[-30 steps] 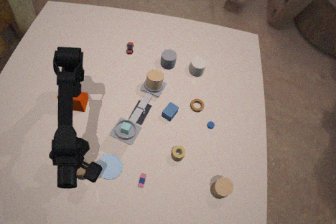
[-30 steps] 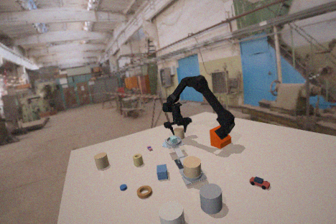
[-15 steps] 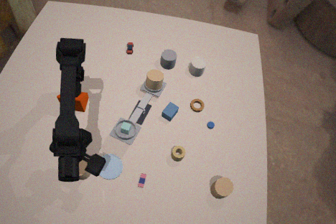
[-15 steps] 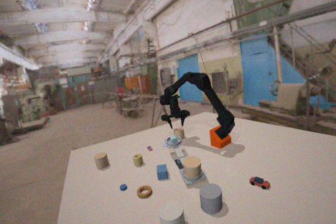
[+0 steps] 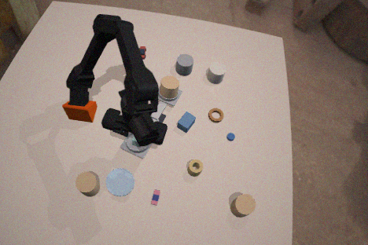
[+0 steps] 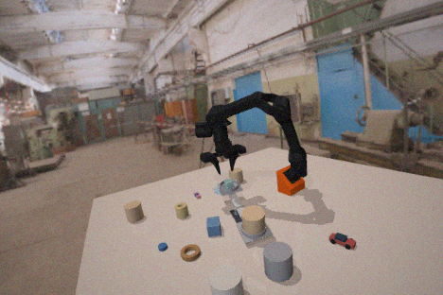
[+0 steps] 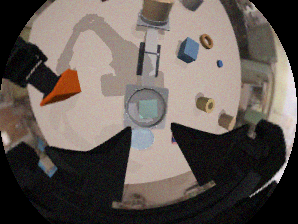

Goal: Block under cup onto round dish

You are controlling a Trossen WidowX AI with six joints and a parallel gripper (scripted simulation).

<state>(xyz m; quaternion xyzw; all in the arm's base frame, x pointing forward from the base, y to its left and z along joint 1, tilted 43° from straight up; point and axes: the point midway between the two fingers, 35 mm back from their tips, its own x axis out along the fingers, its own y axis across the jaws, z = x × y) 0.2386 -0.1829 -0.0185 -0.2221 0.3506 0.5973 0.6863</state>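
My gripper tip is 1 cm to the right of the pale-green block and 5 cm above it. From my gripper tip the other things lie so: light blue round dish (5 cm behind, 11 cm to the right, 13 cm below); pink-and-blue piece (8 cm ahead, 16 cm to the right, 13 cm below); yellow ring (21 cm ahead, 5 cm to the right, 11 cm below).
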